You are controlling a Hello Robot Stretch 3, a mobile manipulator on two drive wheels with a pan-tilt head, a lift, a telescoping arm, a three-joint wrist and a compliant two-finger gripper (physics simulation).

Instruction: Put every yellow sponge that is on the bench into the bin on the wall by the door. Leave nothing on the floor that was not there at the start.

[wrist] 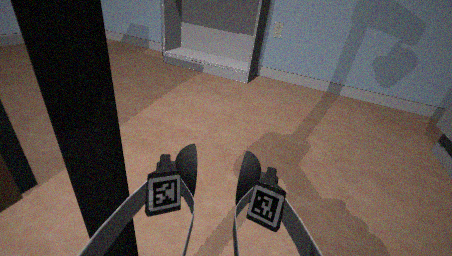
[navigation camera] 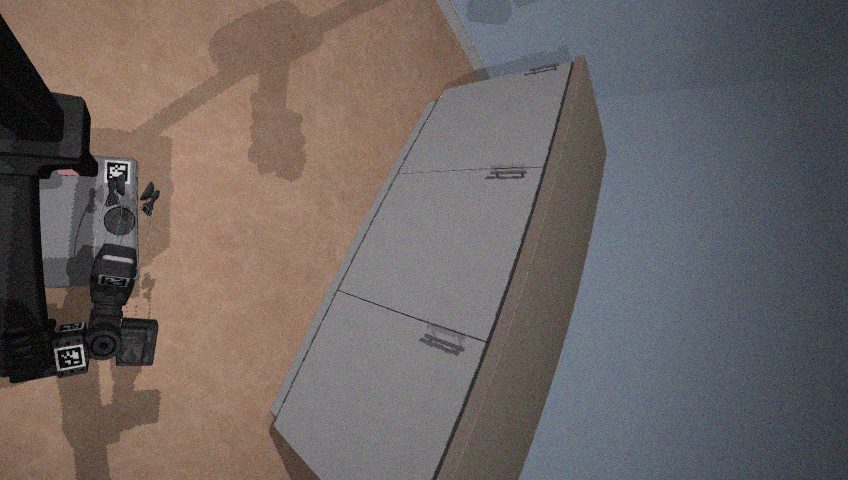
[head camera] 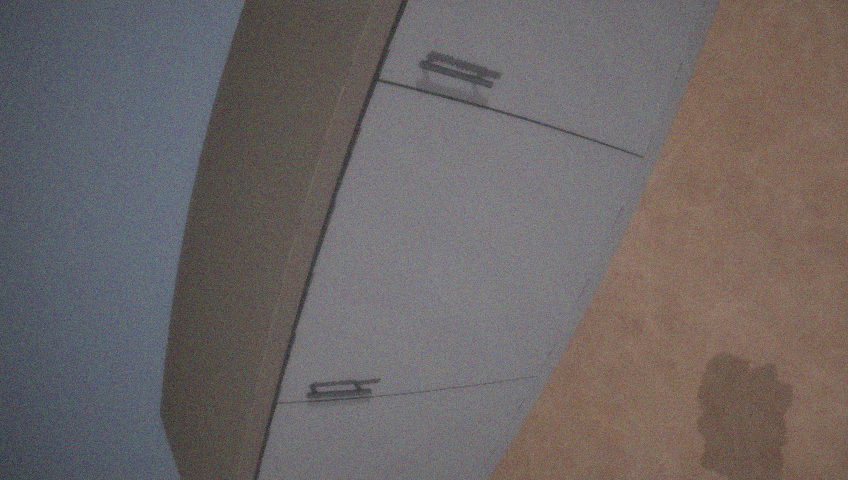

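Pixels of known places: gripper, fingertip midpoint: (wrist: 218, 165) (navigation camera: 137, 178); robot's base, origin of the base link: (navigation camera: 118, 218).
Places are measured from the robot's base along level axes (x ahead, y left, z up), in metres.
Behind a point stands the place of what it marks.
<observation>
My gripper (navigation camera: 132, 192) @[x 0.036, y 0.096, z 0.503 m] (wrist: 218, 165) @[x 0.036, y 0.096, z 0.503 m] is open, with no object between its fingertips. It hangs over the robot's own base in the navigation view and points over the floor in the wrist view. A cabinet with pale grey fronts, dark bar handles and a brown top (head camera: 255, 208) @[x 1.016, y -0.117, z 0.910 m] (navigation camera: 550, 285) @[x 1.036, y -0.159, z 0.910 m] stands against the blue wall, apart from the gripper. Whether it is the bench I cannot tell. No yellow sponge, wall bin or door shows in these views.
The blue wall (head camera: 89, 237) @[x 1.607, y -0.076, z 1.159 m] (navigation camera: 702, 267) @[x 1.596, y -0.093, z 1.387 m] (wrist: 320, 55) @[x 1.141, y 1.605, z 0.273 m] rises behind the cabinet. A grey open-fronted unit (wrist: 172, 30) @[x -0.017, y 2.138, z 0.262 m] stands against the wall in the wrist view. A black upright (wrist: 75, 100) crosses the left of that view. Robot shadows lie on the tan floor (head camera: 743, 237) @[x 0.550, y -0.107, z 0.000 m] (navigation camera: 226, 249) @[x 0.338, y -0.112, z 0.001 m] (wrist: 210, 110) @[x 0.213, y 1.141, z 0.000 m].
</observation>
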